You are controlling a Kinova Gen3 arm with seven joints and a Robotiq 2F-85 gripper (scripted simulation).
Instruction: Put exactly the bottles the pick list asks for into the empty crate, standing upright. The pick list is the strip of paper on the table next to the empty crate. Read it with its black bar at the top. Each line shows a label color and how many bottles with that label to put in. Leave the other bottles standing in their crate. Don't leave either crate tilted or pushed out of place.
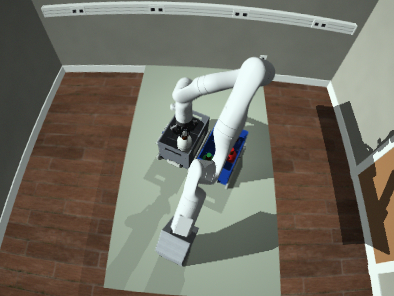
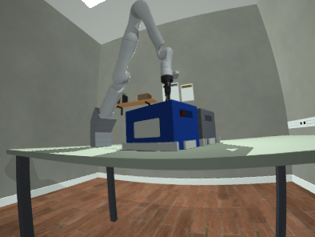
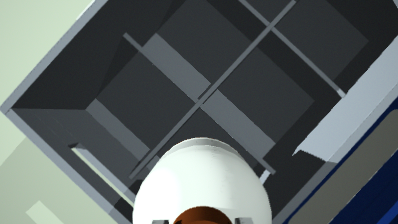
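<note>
Right now my hand is 70 mm above the white bottle. Also, from my hand: green-capped bottle (40 mm behind, 130 mm to the right, 190 mm below); then blue crate (30 mm ahead, 210 mm to the right, 190 mm below); then grey crate (100 mm ahead, 20 mm to the left, 190 mm below).
</note>
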